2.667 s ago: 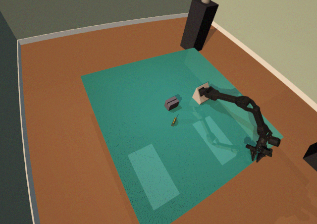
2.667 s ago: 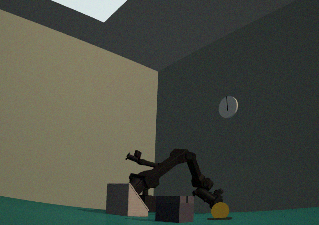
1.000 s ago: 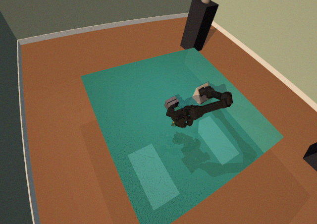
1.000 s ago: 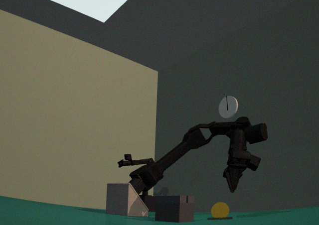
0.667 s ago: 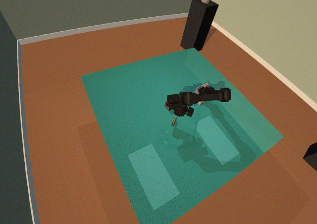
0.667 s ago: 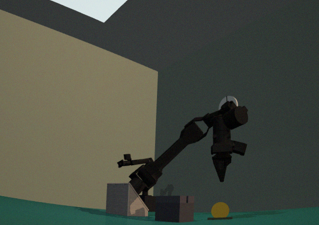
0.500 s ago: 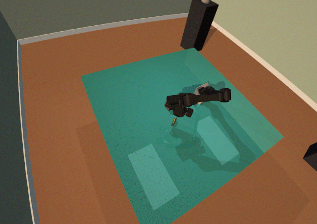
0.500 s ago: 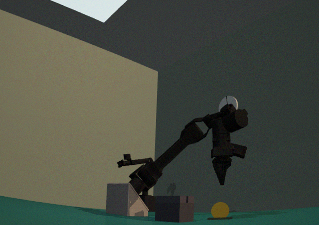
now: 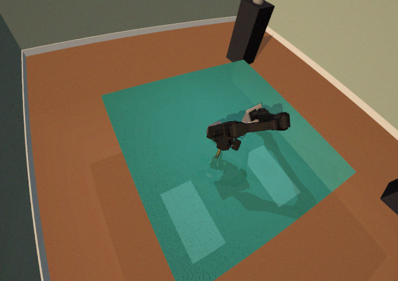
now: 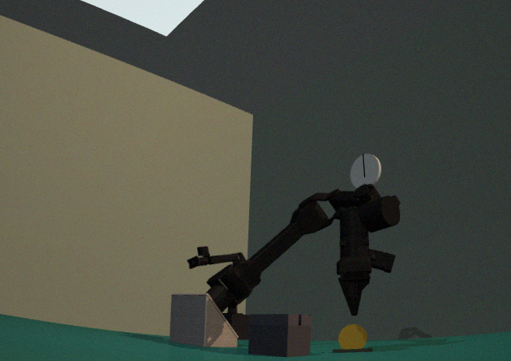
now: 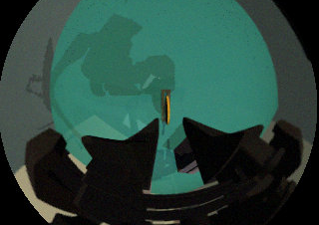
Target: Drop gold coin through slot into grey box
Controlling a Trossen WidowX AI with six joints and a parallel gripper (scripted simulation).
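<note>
Now: the coin 5 cm below my gripper tip.
</note>
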